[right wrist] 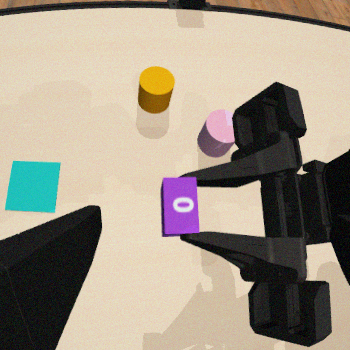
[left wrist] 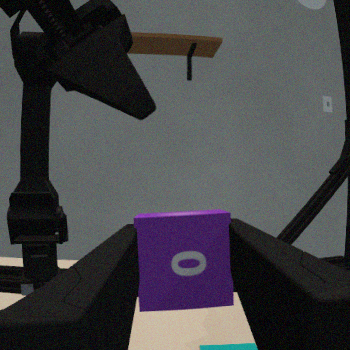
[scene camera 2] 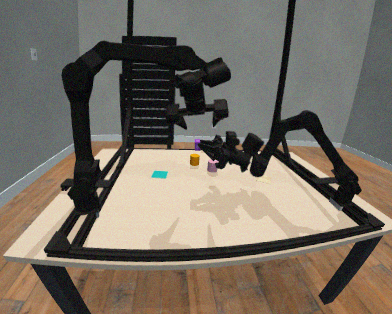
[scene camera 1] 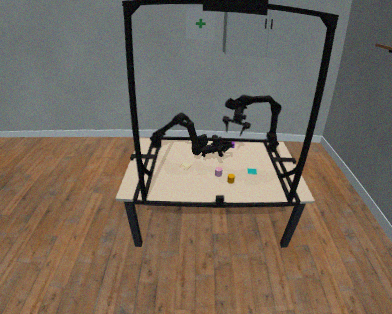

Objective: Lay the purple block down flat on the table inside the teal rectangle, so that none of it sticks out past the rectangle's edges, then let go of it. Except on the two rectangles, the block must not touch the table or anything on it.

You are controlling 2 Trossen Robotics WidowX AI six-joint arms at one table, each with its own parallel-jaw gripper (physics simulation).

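Frame: origin at the left arm's base, x ahead, y left, z up, level; centimetres.
Seen in the pictures: left gripper, between the fingertips: (right wrist: 181, 206) (left wrist: 181, 232) (scene camera 2: 197, 142) (scene camera 1: 232, 143); right gripper, between the fingertips: (right wrist: 219, 222) (left wrist: 128, 64) (scene camera 2: 199, 127) (scene camera 1: 233, 134); left arm's base, origin of its link: (scene camera 2: 341, 201) (scene camera 1: 156, 145); right arm's base, origin of its link: (left wrist: 40, 275) (scene camera 2: 87, 207) (scene camera 1: 271, 150).
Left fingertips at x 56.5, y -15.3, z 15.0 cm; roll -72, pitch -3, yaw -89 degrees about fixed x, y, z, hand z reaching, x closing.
Offsets run from my left fingertips to a thing's top centre. "*": to the spot under its first point.
The purple block @[dx +0.1, dy +0.0, dz +0.9 cm] (scene camera 1: 233, 144) (scene camera 2: 198, 144) (left wrist: 185, 290) (right wrist: 172, 215) is held clear above the table, with a face marked 0 showing in both wrist views. My left gripper (scene camera 1: 231, 145) (scene camera 2: 201, 144) (left wrist: 181, 232) (right wrist: 181, 206) is shut on it, one finger on each side. My right gripper (scene camera 1: 234, 133) (scene camera 2: 200, 127) (right wrist: 219, 222) is open and empty, pointing down above the block and the left fingers. The teal rectangle @[* dx +15.1, dy -6.3, dz -16.8 cm] (scene camera 1: 252, 171) (scene camera 2: 159, 174) (left wrist: 230, 347) (right wrist: 33, 186) lies flat on the table, apart from the block; its lower part is cut off in the left wrist view.
An orange cylinder @[dx -0.1, dy -18.8, dz -12.4 cm] (scene camera 1: 231, 178) (scene camera 2: 194, 160) (right wrist: 156, 90) and a pink cylinder @[dx -8.2, dy -12.6, dz -12.3 cm] (scene camera 1: 218, 172) (scene camera 2: 212, 166) (right wrist: 217, 132) stand on the table near each other. A pale yellow rectangle @[* dx -30.1, dy -6.2, dz -16.8 cm] (scene camera 1: 186, 166) (scene camera 2: 263, 180) lies near the left arm. A black frame surrounds the table.
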